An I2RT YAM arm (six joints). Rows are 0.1 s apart.
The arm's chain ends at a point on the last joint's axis. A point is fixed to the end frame.
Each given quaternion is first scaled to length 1.
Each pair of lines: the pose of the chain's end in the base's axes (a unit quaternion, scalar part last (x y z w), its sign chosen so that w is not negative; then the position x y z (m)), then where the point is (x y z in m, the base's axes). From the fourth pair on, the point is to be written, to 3 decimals.
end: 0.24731, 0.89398, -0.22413, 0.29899, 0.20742, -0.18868, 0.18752
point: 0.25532 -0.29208 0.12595
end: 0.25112, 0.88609, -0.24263, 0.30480, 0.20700, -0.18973, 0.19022
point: 0.25334 -0.29625 0.13292
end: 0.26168, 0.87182, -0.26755, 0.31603, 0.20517, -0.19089, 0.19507
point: 0.24878 -0.30173 0.14419
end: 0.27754, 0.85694, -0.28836, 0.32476, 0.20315, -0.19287, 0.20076
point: 0.243 -0.307 0.155
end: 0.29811, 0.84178, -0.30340, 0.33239, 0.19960, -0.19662, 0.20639
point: 0.235 -0.314 0.165
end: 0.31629, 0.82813, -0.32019, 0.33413, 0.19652, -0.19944, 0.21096
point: 0.226 -0.320 0.173
